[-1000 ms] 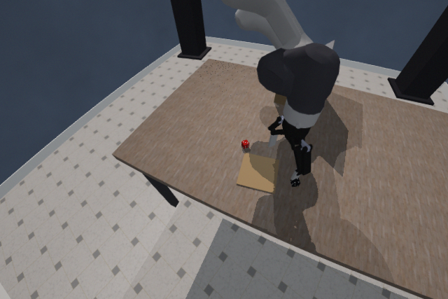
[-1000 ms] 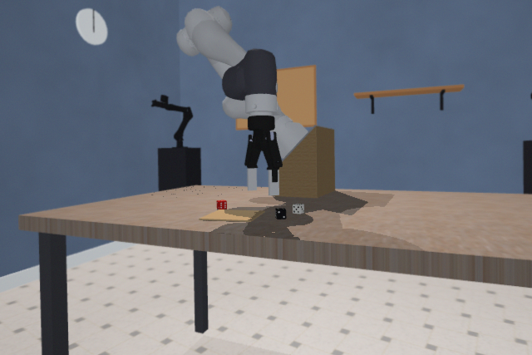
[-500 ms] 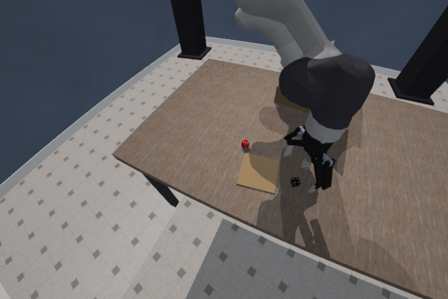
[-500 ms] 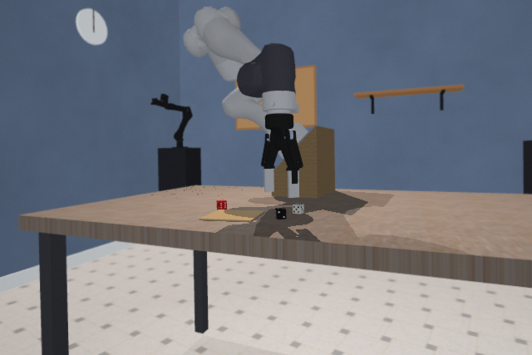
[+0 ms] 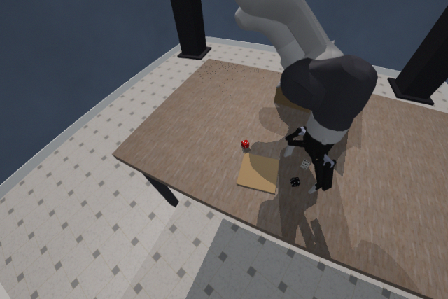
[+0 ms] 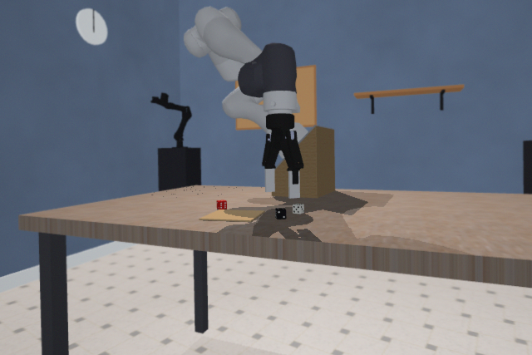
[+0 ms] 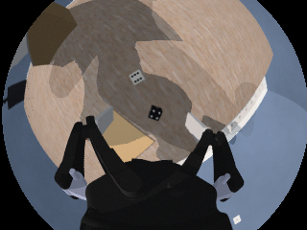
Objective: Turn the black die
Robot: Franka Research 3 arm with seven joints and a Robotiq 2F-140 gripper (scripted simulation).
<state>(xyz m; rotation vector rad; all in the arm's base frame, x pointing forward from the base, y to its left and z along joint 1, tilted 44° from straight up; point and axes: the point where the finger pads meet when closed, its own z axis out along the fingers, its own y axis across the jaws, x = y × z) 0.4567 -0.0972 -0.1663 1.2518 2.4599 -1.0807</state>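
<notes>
Now: hand 2 cm short of the black die and 6 cm above it. From my hand the other things lie so: white die 7 cm behind, 3 cm to the left, 6 cm below; red die 9 cm behind, 21 cm to the right, 6 cm below; tan mat 1 cm ahead, 13 cm to the right, 7 cm below.
</notes>
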